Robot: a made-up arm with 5 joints.
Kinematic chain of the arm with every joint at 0, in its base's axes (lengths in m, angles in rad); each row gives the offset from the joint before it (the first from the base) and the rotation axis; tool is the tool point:
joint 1: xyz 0 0 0.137 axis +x
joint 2: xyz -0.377 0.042 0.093 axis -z
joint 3: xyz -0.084 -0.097 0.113 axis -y
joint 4: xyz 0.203 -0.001 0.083 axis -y
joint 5: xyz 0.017 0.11 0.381 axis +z
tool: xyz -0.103 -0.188 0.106
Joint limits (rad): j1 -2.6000..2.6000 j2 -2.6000..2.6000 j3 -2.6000..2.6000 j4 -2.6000..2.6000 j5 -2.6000..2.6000
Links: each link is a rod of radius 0.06 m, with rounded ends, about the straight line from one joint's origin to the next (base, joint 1, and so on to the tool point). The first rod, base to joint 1, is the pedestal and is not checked.
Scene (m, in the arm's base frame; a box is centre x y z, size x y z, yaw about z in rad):
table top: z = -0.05
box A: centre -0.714 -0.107 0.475 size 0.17 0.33 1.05 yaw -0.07
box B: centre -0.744 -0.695 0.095 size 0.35 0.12 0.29 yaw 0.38
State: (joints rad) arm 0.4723 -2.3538 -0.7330 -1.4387 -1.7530
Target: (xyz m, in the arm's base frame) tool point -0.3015 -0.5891 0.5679
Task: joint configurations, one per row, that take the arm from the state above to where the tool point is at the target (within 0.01 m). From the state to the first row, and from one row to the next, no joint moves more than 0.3 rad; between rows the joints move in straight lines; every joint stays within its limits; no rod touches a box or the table.
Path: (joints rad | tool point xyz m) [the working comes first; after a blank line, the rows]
Joints at the target: 0.7788 -2.5523 -0.0520 0.2477 -1.4414
Straight joint move there: touches box A.

1: 0.2301 -2.1217 -0.5592 -1.2362 -1.5715 | -0.8127 0.4655 0.4790
2: -0.0121 -1.8896 -0.3853 -1.0336 -1.3900 | -0.6370 0.5815 0.5946
3: -0.2543 -1.6575 -0.2115 -0.8311 -1.2085 | -0.4578 0.6407 0.6510
4: -0.4965 -1.4253 -0.0377 -0.6285 -1.0270 | -0.3410 0.6448 0.6816
5: -0.2415 -1.6507 -0.0405 -0.4533 -1.1099 | -0.4119 0.4048 0.8643
6: 0.0136 -1.8761 -0.0434 -0.2780 -1.1928 | -0.4408 0.1059 0.9425
7: 0.2687 -2.1015 -0.0463 -0.1028 -1.2757 | -0.4274 -0.1929 0.9030
8: 0.5238 -2.3269 -0.0491 0.0725 -1.3585 | -0.3773 -0.4364 0.7642
9: 0.7788 -2.5523 -0.0520 0.2477 -1.4414 | -0.3015 -0.5891 0.5679

